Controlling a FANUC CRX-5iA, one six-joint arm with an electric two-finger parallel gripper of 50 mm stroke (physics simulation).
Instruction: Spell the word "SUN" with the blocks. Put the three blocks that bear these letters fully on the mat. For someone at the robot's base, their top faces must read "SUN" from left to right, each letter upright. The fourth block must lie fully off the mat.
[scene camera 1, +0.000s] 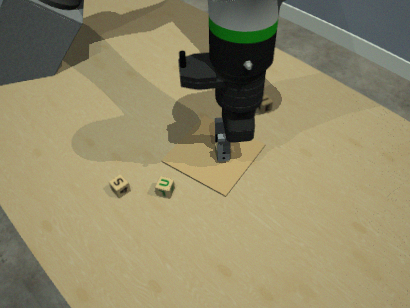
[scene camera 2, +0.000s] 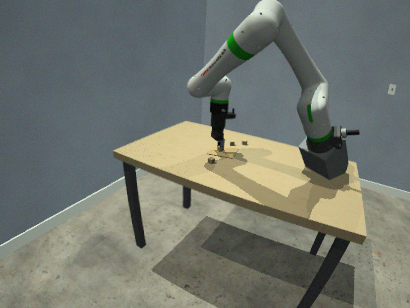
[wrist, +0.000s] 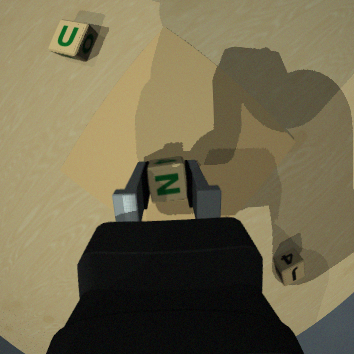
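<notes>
My gripper (scene camera 1: 222, 152) (scene camera 2: 220, 146) (wrist: 166, 174) is shut on the N block (wrist: 167, 186), low over the mat (scene camera 1: 225, 186) (wrist: 100, 150). The green N lies sideways in the wrist view; the fingers hide the block in scene camera 1. I cannot tell whether it touches the mat. The U block (scene camera 1: 164, 186) (wrist: 67, 37), with a green letter, lies off the mat. The S block (scene camera 1: 119, 185), with a black letter, lies farther out beside it and does not show in the wrist view. The J block (scene camera 1: 265, 104) (wrist: 290, 268) lies off the mat on the other side, partly hidden behind the gripper in scene camera 1.
The wooden table (scene camera 1: 280, 240) (scene camera 2: 170, 145) carries the blocks and the mat. The robot's grey base (scene camera 1: 35, 45) (scene camera 2: 325, 160) stands at one end. The arm's shadow falls across part of the mat and the J block.
</notes>
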